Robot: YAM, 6 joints.
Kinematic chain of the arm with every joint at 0, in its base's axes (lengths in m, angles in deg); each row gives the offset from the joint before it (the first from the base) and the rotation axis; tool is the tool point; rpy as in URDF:
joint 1: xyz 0 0 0.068 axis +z
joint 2: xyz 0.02 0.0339 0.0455 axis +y
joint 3: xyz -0.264 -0.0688 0 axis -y
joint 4: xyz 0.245 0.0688 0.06 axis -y
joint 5: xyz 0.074 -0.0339 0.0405 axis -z
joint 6: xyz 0.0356 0 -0.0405 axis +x
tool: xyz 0 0 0 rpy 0 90 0
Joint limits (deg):
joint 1: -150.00..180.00
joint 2: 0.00..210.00
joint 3: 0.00..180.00
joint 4: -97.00..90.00
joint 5: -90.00..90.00
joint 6: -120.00..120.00
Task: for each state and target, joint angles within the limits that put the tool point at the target. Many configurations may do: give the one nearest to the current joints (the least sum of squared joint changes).
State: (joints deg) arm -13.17 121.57 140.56 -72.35 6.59 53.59
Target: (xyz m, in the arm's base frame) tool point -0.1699 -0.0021 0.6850
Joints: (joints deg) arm -0.85 69.42 175.49 -31.15 7.48 53.59
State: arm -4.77 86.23 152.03 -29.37 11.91 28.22
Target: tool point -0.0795 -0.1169 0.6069
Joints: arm 49.32 46.81 138.76 -58.66 26.55 28.22
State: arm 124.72 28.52 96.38 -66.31 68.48 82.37
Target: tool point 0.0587 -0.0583 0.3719
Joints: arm 112.44 11.64 69.52 -80.36 63.99 82.37
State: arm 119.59 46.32 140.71 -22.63 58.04 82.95
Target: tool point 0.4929 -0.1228 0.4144
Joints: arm 162.94 24.65 162.85 -6.37 49.87 82.95
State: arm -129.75 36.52 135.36 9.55 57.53 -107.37
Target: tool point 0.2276 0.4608 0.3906
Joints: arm -119.65 16.54 147.25 12.76 57.77 -107.37
